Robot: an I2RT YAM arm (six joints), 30 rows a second.
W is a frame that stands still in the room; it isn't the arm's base.
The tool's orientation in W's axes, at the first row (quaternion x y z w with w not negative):
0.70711, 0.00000, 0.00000, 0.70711
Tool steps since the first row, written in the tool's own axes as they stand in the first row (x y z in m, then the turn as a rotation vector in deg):
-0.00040, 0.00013, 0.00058, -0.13, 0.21, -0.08
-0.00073, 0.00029, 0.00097, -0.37, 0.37, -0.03
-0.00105, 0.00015, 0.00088, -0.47, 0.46, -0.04
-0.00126, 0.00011, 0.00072, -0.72, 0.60, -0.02
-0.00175, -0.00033, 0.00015, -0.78, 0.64, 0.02
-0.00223, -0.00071, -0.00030, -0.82, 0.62, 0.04
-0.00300, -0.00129, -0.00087, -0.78, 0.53, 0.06
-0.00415, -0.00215, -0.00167, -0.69, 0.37, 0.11
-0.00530, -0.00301, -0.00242, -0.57, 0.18, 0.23
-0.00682, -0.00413, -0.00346, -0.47, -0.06, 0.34
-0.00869, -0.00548, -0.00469, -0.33, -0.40, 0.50
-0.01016, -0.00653, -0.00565, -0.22, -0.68, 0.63
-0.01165, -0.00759, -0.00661, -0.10, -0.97, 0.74
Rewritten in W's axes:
-0.00040, -0.00058, 0.00013, -0.13, 0.08, 0.21
-0.00073, -0.00097, 0.00029, -0.37, 0.03, 0.37
-0.00105, -0.00088, 0.00015, -0.47, 0.04, 0.46
-0.00126, -0.00072, 0.00011, -0.72, 0.02, 0.60
-0.00175, -0.00015, -0.00033, -0.78, -0.02, 0.64
-0.00223, 0.00030, -0.00071, -0.82, -0.04, 0.62
-0.00300, 0.00087, -0.00129, -0.78, -0.06, 0.53
-0.00415, 0.00167, -0.00215, -0.69, -0.11, 0.37
-0.00530, 0.00242, -0.00301, -0.57, -0.23, 0.18
-0.00682, 0.00346, -0.00413, -0.47, -0.34, -0.06
-0.00869, 0.00469, -0.00548, -0.33, -0.50, -0.40
-0.01016, 0.00565, -0.00653, -0.22, -0.63, -0.68
-0.01165, 0.00661, -0.00759, -0.10, -0.74, -0.97

